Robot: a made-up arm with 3 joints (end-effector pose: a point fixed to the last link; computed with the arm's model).
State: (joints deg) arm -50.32 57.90 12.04
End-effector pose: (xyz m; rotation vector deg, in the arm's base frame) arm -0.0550 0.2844 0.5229 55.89 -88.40 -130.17
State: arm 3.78 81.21 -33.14
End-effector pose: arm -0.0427 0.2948 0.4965 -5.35 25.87 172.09
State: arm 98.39 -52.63 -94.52
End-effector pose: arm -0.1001 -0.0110 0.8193 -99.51 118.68 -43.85
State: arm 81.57 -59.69 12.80
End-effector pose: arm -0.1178 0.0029 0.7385 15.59 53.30 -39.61
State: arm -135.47 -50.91 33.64
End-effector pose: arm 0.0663 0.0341 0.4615 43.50 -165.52 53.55
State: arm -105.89 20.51 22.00
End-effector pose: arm 0.0011 0.2373 0.4586 -101.71 137.00 56.11
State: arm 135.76 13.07 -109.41
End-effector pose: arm 0.0257 0.2634 0.7865 117.93 -43.87 51.85
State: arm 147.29 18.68 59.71
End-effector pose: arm 0.0406 0.2537 0.6656 -40.90 52.24 -23.49
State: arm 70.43 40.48 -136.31
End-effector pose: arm -0.1785 0.3535 0.6602 44.10 -51.04 99.46
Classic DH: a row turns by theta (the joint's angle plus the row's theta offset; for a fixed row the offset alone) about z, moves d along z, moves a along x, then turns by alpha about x. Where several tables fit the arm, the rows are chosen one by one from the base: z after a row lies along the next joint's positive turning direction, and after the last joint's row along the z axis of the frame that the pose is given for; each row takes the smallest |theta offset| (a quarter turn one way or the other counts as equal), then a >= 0, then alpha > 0; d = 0 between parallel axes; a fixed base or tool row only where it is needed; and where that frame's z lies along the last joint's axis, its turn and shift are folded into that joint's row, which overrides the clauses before.
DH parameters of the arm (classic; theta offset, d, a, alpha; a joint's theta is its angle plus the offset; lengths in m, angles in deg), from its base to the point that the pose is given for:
base (fixed): 0 0.581 -0.07 -90
joint 1: 1.63 0.1074 -0.0123 -94.12
joint 2: 42 0.0607 -0.2214 -113.87
joint 3: 41.56 0.0863 0.0289 -52.59
tool (fixed): -68.19 -0.0477 0 0

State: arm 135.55 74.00 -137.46
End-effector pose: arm -0.1577 0.3653 0.6074 65.22 22.34 74.16
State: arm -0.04 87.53 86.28
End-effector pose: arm 0.0245 0.2901 0.5698 -54.05 -102.83 -68.93
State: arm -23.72 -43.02 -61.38
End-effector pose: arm -0.2444 0.0274 0.4309 12.75 1.95 -75.68
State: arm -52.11 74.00 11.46
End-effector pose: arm -0.0207 0.2834 0.5622 -56.63 83.72 147.92
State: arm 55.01 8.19 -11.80
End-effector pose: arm -0.2158 0.2012 0.6909 -32.01 11.56 -93.85
